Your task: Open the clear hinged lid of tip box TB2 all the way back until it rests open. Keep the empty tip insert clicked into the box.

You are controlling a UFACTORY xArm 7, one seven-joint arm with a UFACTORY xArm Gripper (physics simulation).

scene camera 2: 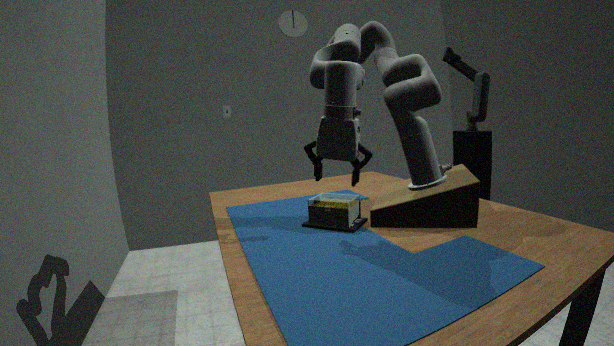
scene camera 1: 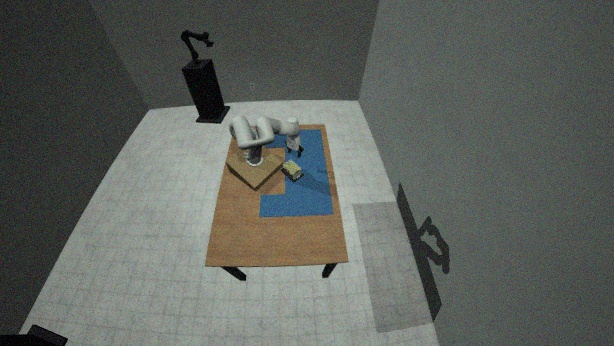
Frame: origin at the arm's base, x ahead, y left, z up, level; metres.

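Seen in the pictures: gripper, fingertip midpoint: [scene camera 2: 336, 182] [scene camera 1: 294, 154]; arm's base, link origin: [scene camera 2: 427, 183] [scene camera 1: 254, 159].
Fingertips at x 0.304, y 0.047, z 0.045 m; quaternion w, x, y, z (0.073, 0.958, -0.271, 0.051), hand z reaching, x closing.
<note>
Pixels of each thing's top centre, then the offset from my fingertips to it. Level surfaces: height alone.
- tip box TB2, top centre: [scene camera 2: 334, 197] [scene camera 1: 291, 166] 0.056 m down, 0.012 m back, 0.070 m right
- yellow insert, top centre: [scene camera 2: 334, 198] [scene camera 1: 291, 166] 0.059 m down, 0.012 m back, 0.070 m right
- blue mat, surface height: 0.133 m down
- wooden table, surface height: 0.136 m down
The tip box TB2 [scene camera 1: 292, 169] [scene camera 2: 334, 216] has a dark body and sits on a black base on the blue mat, beside the wedge block. Its clear lid [scene camera 2: 333, 198] is closed over the top. The yellow insert [scene camera 2: 336, 204] shows through the lid, inside the box. My gripper [scene camera 1: 295, 152] [scene camera 2: 336, 180] is open and empty, pointing down. In the scene camera 2 view its fingertips show above the box, apart from the lid; in the scene camera 1 view they show on the far side of the box. The hinge is too small to make out.
The arm's base stands on a wooden wedge block [scene camera 1: 256, 176] [scene camera 2: 425, 212] close beside the box. The blue mat [scene camera 1: 297, 206] [scene camera 2: 320, 295] lies on the wooden table [scene camera 1: 275, 240] [scene camera 2: 560, 235]. A dark pedestal [scene camera 1: 202, 90] [scene camera 2: 472, 150] with another arm stands beyond the table.
</note>
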